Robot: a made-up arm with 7 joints.
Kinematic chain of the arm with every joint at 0, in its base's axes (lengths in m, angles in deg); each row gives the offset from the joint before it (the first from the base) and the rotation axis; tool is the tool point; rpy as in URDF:
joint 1: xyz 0 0 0.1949 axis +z
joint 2: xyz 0 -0.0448 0.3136 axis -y
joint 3: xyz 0 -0.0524 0.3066 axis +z
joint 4: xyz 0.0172 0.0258 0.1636 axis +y
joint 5: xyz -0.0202 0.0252 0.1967 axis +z
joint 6: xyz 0 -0.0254 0.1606 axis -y
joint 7: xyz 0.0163 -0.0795 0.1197 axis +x
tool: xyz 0 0 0 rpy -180 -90 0
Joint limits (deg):
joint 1: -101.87..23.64
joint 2: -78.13..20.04
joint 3: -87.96..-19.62
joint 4: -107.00..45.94
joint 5: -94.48..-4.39
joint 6: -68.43..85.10
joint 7: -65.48..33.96
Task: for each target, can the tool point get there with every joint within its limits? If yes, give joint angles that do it. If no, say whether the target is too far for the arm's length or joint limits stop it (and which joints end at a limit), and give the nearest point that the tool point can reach.
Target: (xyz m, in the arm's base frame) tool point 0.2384 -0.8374 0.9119
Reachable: yes | joints -71.21 -64.67 -73.70 6.57 -80.06 2.52 -34.10
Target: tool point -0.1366 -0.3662 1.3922
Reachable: yes | joints -77.74 -20.00 -81.13 25.70 -32.68 31.63 7.35
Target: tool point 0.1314 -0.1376 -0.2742
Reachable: no: joint limits stop it (at a limit: joint 2, joint 3, joint 4, joint 5, joint 6) | nearest point 0.2460 -0.2576 0.3976 | short by 0.692 m
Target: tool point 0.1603 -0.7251 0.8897
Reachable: yes | joints -89.49 -64.86 -81.33 -16.20 -25.06 71.32 12.93
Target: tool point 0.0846 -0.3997 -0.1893
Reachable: no: joint limits stop it (at a limit: joint 1, joint 2, joint 3, joint 4, joint 5, joint 6) | nearest point 0.1633 -0.3165 0.3976 | short by 0.598 m
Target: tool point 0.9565 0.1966 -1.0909
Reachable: no: too far | nearest point 0.8298 0.0576 0.3333 | short by 1.437 m
